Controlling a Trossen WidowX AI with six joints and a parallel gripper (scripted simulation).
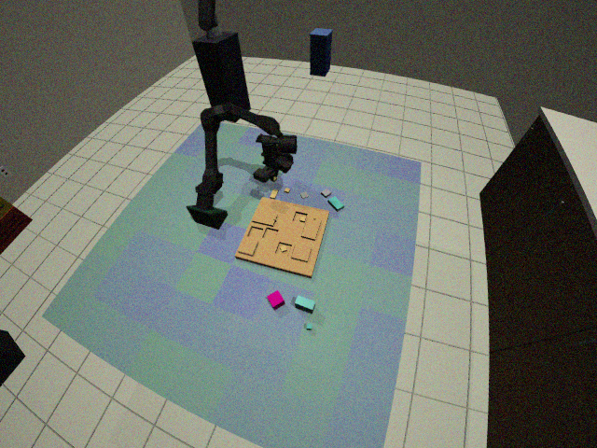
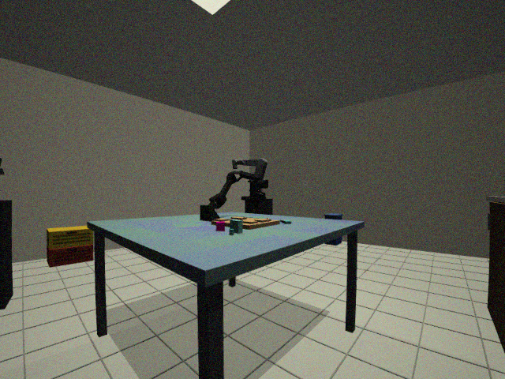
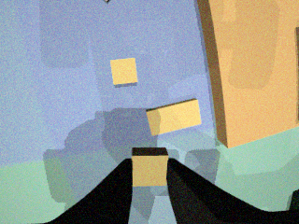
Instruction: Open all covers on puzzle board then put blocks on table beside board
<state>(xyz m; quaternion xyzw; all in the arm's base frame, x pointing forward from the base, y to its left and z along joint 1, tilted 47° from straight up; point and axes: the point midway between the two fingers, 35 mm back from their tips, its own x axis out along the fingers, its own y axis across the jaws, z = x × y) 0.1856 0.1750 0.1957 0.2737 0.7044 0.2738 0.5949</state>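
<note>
My gripper tip is now 1 cm short of the oblong orange block, 3 cm to the left of it and 6 cm above it. From my gripper tip the other things lie so: cyan block 35 cm ahead, 41 cm to the right, 4 cm below; magenta block 26 cm ahead, 44 cm to the right, 5 cm below; tan puzzle board 15 cm ahead, 21 cm to the right, 5 cm below.
</note>
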